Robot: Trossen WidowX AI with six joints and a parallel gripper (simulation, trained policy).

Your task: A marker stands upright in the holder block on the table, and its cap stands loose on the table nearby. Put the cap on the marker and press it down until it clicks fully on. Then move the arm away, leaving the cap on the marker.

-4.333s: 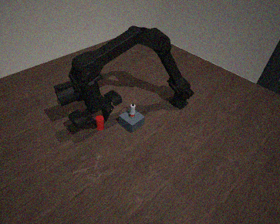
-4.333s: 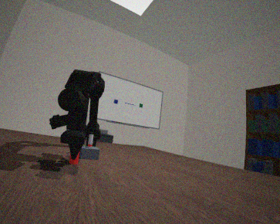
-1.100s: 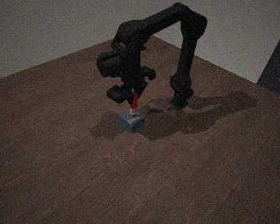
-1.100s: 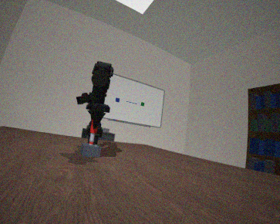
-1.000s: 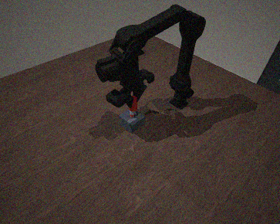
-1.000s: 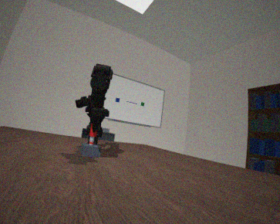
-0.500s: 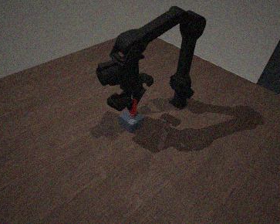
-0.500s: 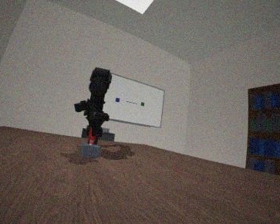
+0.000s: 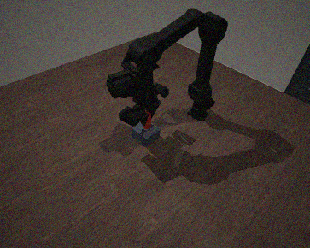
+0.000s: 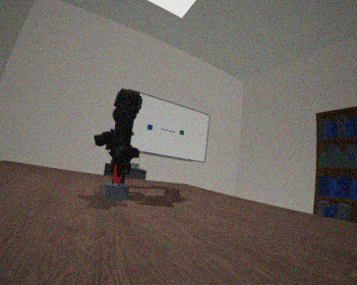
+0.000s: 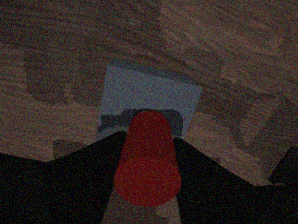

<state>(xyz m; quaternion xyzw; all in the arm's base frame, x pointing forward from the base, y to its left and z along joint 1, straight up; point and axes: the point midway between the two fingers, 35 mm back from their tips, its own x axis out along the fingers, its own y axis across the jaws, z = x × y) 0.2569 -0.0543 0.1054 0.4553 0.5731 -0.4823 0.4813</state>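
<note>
My gripper tip is 1 cm below the red cap. Also, from my gripper tip: grey holder block: 5 cm below.
</note>
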